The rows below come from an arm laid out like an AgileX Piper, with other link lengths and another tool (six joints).
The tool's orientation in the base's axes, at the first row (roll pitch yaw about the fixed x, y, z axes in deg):
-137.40, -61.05, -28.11
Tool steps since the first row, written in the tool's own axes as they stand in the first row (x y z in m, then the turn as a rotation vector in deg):
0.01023, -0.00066, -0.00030, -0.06, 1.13, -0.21
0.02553, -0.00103, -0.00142, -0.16, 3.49, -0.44
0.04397, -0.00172, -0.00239, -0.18, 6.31, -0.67
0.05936, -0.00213, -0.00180, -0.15, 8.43, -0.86
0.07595, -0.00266, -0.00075, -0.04, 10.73, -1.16
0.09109, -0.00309, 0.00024, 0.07, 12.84, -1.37
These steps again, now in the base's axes. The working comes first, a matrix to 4 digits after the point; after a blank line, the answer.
The tool's axes in the first row as the columns of a matrix, in the base's axes (used below as rounded here):
0.4270, 0.1756, 0.8871
-0.2281, -0.9283, 0.2935
0.8750, -0.3276, -0.3563

0.00399, -0.00181, 0.00927, -0.01, -1.10, -0.35
0.00946, -0.00528, 0.02318, 0.15, -3.33, -1.13
0.01635, -0.00913, 0.03989, 0.44, -6.01, -1.99
0.02338, -0.01209, 0.05328, 0.65, -8.04, -2.59
0.03130, -0.01508, 0.06759, 0.84, -10.29, -3.14
0.03857, -0.01784, 0.08063, 1.07, -12.34, -3.66

